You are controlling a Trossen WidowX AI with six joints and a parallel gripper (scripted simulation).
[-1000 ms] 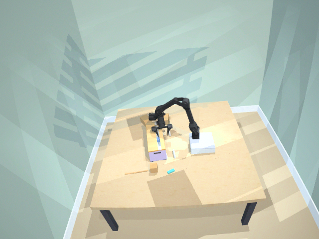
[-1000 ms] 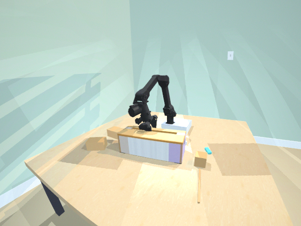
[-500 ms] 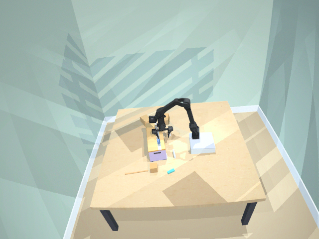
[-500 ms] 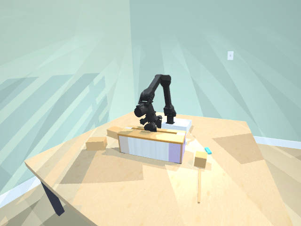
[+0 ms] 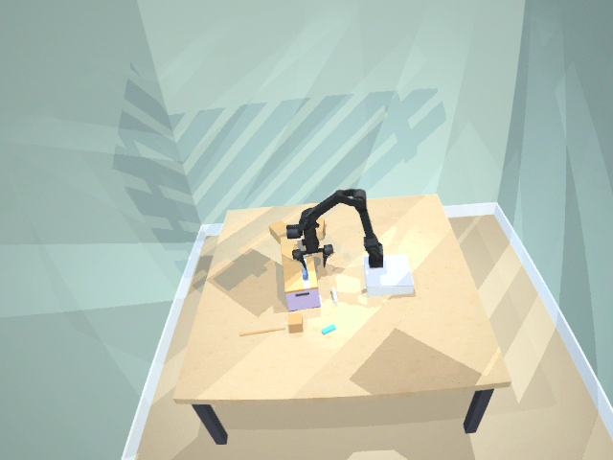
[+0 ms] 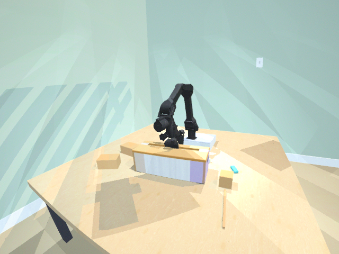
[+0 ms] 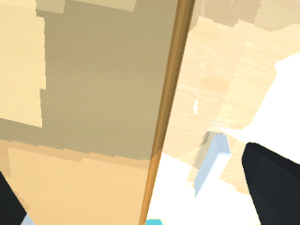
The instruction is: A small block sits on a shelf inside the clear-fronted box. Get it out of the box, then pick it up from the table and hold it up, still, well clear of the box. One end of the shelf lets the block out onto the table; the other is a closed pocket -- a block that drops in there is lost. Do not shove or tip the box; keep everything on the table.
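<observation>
The clear-fronted box is 40 mm ahead of my gripper tip, 20 mm to the right of it and 20 mm below it. Round my gripper tip: cyan piece 70 mm behind, 290 mm to the left, 80 mm below; then tan cube 70 mm ahead, 280 mm to the left, 60 mm below; then blue block 50 mm ahead, 40 mm to the left.
</observation>
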